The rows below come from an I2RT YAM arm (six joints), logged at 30 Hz.
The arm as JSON. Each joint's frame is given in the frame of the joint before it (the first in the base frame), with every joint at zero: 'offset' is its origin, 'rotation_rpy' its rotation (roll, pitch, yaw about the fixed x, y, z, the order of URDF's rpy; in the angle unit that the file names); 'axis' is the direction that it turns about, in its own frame. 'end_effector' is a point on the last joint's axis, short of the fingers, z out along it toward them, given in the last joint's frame.
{
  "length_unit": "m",
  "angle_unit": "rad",
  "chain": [
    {
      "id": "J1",
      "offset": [
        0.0,
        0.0,
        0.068
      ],
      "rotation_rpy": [
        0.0,
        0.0,
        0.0
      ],
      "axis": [
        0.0,
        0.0,
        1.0
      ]
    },
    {
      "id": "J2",
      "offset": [
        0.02,
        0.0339,
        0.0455
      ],
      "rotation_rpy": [
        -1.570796,
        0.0,
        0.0
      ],
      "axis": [
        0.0,
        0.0,
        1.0
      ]
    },
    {
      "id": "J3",
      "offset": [
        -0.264,
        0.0,
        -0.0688
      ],
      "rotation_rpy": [
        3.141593,
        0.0,
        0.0
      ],
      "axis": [
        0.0,
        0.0,
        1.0
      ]
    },
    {
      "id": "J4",
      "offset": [
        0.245,
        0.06,
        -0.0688
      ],
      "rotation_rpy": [
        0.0,
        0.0,
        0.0
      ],
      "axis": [
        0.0,
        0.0,
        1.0
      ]
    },
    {
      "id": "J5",
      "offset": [
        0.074,
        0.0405,
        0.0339
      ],
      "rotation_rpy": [
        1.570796,
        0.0,
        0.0
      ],
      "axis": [
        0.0,
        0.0,
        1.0
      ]
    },
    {
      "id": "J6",
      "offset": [
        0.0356,
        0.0,
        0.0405
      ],
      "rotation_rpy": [
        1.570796,
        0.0,
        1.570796
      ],
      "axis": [
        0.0,
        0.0,
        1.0
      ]
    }
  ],
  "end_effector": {
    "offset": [
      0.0,
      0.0,
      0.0
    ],
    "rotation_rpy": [
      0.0,
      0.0,
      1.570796
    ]
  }
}
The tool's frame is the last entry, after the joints.
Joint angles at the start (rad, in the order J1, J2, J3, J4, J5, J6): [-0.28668, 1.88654, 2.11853, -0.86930, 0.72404, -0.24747]
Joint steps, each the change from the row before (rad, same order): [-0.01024, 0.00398, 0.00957, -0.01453, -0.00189, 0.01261]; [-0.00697, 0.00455, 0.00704, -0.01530, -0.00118, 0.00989]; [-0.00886, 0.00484, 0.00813, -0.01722, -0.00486, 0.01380]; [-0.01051, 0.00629, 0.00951, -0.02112, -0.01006, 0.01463]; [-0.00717, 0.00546, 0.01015, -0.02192, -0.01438, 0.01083]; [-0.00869, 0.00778, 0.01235, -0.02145, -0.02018, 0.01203]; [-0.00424, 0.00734, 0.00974, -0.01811, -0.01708, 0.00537]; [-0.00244, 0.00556, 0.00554, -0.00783, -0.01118, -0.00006]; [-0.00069, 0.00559, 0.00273, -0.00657, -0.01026, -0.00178]
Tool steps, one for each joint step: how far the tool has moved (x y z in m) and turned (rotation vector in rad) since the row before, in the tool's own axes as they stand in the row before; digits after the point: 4 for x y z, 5 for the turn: [0.0009, -0.0032, 0.0024, 0.00356, 0.01196, 0.01129]; [0.0011, -0.0016, 0.0022, 0.00141, 0.01308, 0.00461]; [0.0013, -0.0021, 0.0026, -0.00099, 0.01421, 0.00875]; [0.0016, -0.0022, 0.0033, -0.00548, 0.01713, 0.00797]; [0.0012, -0.0014, 0.0020, -0.01180, 0.01418, 0.00328]; [0.0010, -0.0014, 0.0028, -0.01639, 0.01400, 0.00583]; [0.0008, 0.0001, 0.0020, -0.01613, 0.01155, -0.00206]; [0.0002, 0.0005, 0.0017, -0.01047, 0.00558, -0.00349]; [0.0004, 0.0015, 0.0018, -0.01094, 0.00610, -0.00702]
